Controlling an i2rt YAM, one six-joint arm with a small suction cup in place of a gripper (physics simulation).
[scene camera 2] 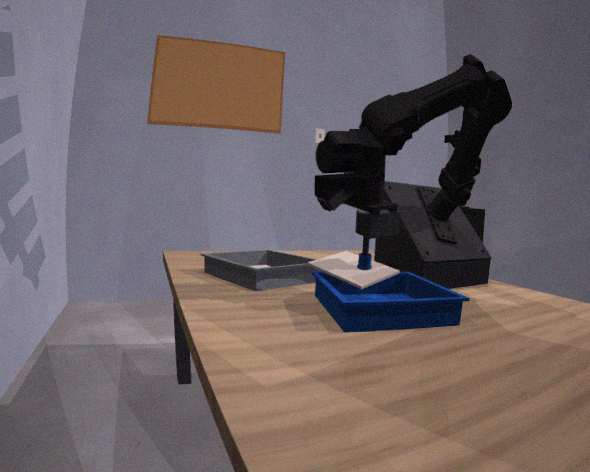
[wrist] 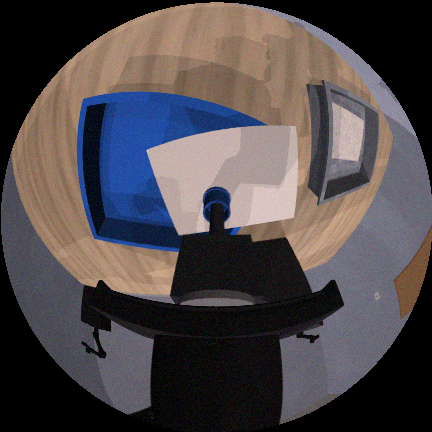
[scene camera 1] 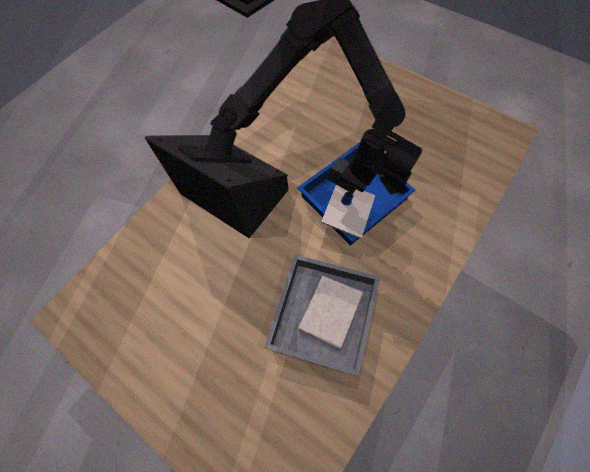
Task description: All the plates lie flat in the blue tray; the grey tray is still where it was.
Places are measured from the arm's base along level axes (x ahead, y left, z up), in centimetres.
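Where they show: end effector, tool point: (scene camera 2: 363, 272) (wrist: 216, 194) (scene camera 1: 345, 203); arm's base, origin of the base link: (scene camera 2: 435, 215) (scene camera 1: 216, 156).
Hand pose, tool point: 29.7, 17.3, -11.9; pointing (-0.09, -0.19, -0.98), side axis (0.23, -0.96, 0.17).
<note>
Each offset is from my tool point to the top centre of the thing, as dx, dy, dz. Level surfaces: height alone.
My suction cup (scene camera 1: 346, 199) (scene camera 2: 364, 261) (wrist: 216, 206) is shut on a pale square plate @[+2.0, -0.8, +3.0] (scene camera 1: 352, 217) (scene camera 2: 345, 265) (wrist: 225, 155), near one edge of it. The held plate is slightly tilted and sits above the near corner of the blue tray @[-1.2, +6.3, -1.1] (scene camera 1: 395, 202) (scene camera 2: 400, 315) (wrist: 90, 170), partly past its rim. The blue floor of that tray shows beside the plate; the part beneath the plate is hidden. Another pale plate or a stack @[+16.3, -23.7, -4.1] (scene camera 1: 331, 312) (wrist: 347, 132) lies flat in the grey tray @[+15.6, -25.7, -1.1] (scene camera 1: 315, 361) (scene camera 2: 230, 272) (wrist: 322, 145); how many plates are there cannot be told.
The wooden table @[dz -6.1] (scene camera 1: 200, 320) (scene camera 2: 400, 390) carries both trays, set apart with a gap between them. The black wedge-shaped arm base (scene camera 1: 220, 185) (scene camera 2: 450, 265) stands beside the blue tray. A brown board (scene camera 2: 217, 85) hangs on the wall behind.
</note>
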